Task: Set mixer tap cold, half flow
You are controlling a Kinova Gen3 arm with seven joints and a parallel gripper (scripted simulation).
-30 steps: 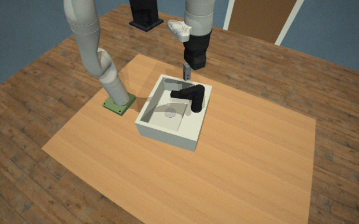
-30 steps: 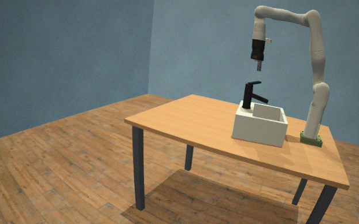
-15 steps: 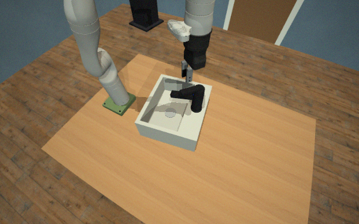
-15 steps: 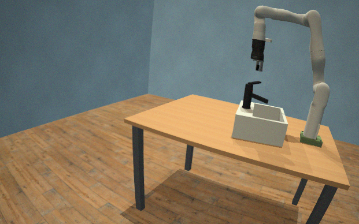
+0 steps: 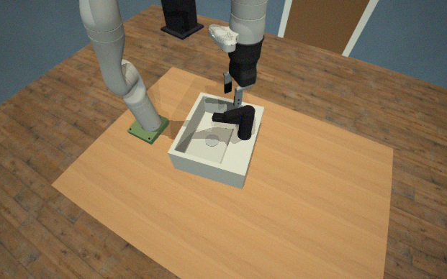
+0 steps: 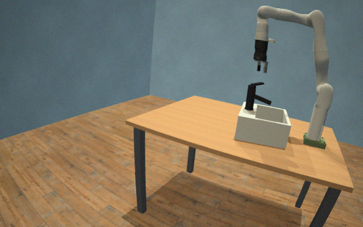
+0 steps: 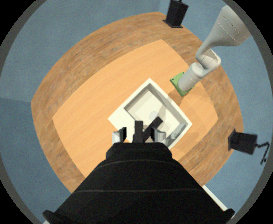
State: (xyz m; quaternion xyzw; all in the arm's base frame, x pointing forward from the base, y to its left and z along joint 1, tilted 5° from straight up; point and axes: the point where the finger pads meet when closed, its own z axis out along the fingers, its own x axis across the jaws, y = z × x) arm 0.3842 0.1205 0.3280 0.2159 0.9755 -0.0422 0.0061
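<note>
The lever lies 1 cm ahead of my hand, 2 cm to the left of it and 9 cm below it. From my hand the other things lie so: black mixer tap: 1 cm ahead, 4 cm to the left, 14 cm below; white basin: 8 cm behind, 2 cm to the left, 33 cm below.
</note>
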